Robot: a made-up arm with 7 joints. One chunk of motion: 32 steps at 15 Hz.
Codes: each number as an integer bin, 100 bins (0 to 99) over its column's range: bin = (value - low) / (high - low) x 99, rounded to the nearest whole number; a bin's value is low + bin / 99 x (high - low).
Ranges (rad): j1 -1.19..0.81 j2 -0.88..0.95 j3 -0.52..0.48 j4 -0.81..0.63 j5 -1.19..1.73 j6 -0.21..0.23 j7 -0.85..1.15
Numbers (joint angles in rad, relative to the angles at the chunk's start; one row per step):
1: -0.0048 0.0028 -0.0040 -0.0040 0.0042 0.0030 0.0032
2: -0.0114 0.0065 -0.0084 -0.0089 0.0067 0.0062 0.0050
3: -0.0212 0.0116 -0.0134 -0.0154 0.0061 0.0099 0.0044
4: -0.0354 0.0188 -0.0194 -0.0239 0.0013 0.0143 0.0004
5: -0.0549 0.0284 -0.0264 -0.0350 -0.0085 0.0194 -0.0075
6: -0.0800 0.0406 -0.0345 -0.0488 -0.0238 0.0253 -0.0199
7: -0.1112 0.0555 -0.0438 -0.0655 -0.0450 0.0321 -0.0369
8: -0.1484 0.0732 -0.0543 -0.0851 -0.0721 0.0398 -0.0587
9: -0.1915 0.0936 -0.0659 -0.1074 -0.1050 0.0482 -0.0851
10: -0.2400 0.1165 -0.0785 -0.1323 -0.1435 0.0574 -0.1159
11: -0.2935 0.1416 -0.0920 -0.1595 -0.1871 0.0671 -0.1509
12: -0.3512 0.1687 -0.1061 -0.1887 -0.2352 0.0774 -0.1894
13: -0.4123 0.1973 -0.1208 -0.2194 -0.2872 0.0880 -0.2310
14: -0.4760 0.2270 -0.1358 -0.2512 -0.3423 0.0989 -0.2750
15: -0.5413 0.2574 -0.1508 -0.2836 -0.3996 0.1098 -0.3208
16: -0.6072 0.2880 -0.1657 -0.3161 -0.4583 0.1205 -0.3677
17: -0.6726 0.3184 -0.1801 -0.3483 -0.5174 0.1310 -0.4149
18: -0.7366 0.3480 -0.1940 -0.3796 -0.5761 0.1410 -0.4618
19: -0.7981 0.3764 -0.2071 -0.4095 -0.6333 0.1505 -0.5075
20: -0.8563 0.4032 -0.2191 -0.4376 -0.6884 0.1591 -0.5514
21: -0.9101 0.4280 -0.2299 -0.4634 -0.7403 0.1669 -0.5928
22: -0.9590 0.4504 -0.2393 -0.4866 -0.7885 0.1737 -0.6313
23: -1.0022 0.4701 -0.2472 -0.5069 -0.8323 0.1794 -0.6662
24: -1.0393 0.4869 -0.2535 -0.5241 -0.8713 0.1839 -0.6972
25: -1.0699 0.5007 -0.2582 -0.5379 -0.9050 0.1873 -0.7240
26: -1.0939 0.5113 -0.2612 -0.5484 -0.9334 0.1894 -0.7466
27: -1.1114 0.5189 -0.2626 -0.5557 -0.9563 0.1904 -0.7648
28: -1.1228 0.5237 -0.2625 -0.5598 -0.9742 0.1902 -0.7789
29: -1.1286 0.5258 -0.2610 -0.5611 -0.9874 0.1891 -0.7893
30: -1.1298 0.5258 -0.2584 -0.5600 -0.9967 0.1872 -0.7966
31: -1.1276 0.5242 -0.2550 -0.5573 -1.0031 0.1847 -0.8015
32: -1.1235 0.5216 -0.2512 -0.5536 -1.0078 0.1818 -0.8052
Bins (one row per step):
1: 59 48 51 55 40 48 42
2: 58 48 51 55 41 49 42
3: 58 48 50 55 41 49 42
4: 57 49 50 54 40 50 42
5: 56 49 49 53 40 52 42
6: 55 50 48 52 40 53 41
7: 53 51 47 51 39 54 40
8: 52 52 46 50 38 56 39
9: 49 53 45 48 37 58 38
10: 47 54 44 47 35 60 36
11: 44 55 42 45 34 62 35
12: 42 57 41 43 32 65 33
13: 38 58 40 41 31 67 31
14: 35 60 38 38 29 70 28
15: 32 62 37 36 27 72 26
16: 29 63 35 34 25 74 24
17: 26 65 34 32 23 77 22
18: 22 66 32 30 21 79 19
19: 19 68 31 28 19 81 17
20: 17 69 30 26 17 83 15
21: 14 71 29 24 15 85 13
22: 11 72 28 22 14 86 11
23: 9 73 27 21 12 88 9
24: 7 74 26 20 11 89 8
25: 6 75 26 19 10 89 6
26: 5 75 26 18 9 90 5
27: 4 76 25 17 8 90 4
28: 3 76 25 17 7 90 4
29: 3 76 26 17 7 90 3
30: 3 76 26 17 7 89 3
31: 3 76 26 17 6 89 2
32: 3 76 27 18 6 88 2

